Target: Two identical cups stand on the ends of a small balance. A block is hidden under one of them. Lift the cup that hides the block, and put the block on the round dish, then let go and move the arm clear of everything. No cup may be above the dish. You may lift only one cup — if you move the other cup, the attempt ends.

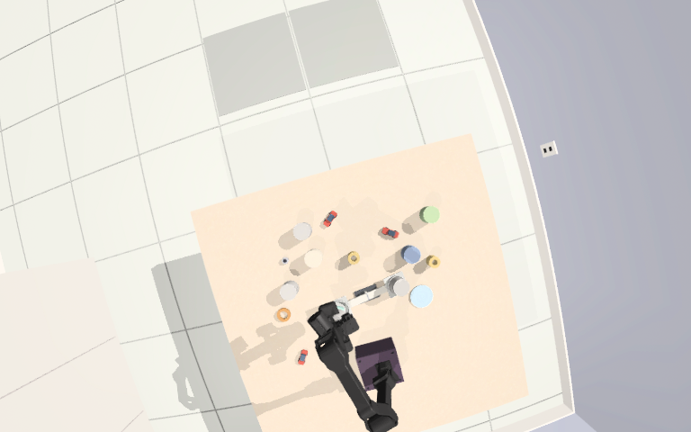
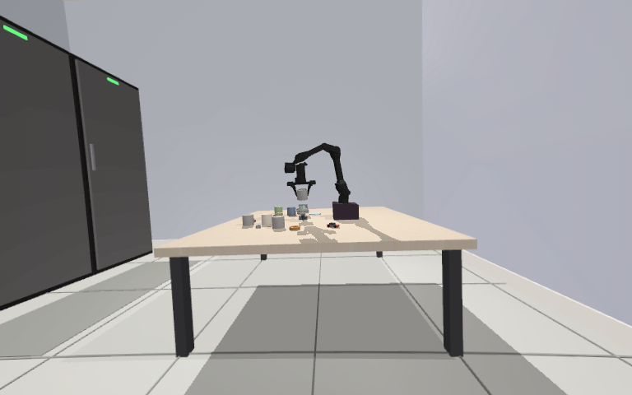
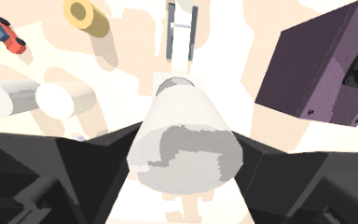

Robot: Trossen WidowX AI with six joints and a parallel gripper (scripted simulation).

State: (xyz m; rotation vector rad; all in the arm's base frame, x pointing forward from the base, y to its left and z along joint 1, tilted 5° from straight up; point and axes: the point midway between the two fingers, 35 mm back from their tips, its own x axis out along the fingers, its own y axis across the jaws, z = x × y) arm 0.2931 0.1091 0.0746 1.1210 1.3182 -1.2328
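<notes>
The mint-green block lies 1 cm to the right of my gripper tip and 8 cm below it. The rest, counted from my gripper tip: balance beam (1 cm ahead, 13 cm to the right, 13 cm below); grey cup (2 cm ahead, 29 cm to the right, 11 cm below); blue cylinder (11 cm ahead, 36 cm to the right, 13 cm below).
</notes>
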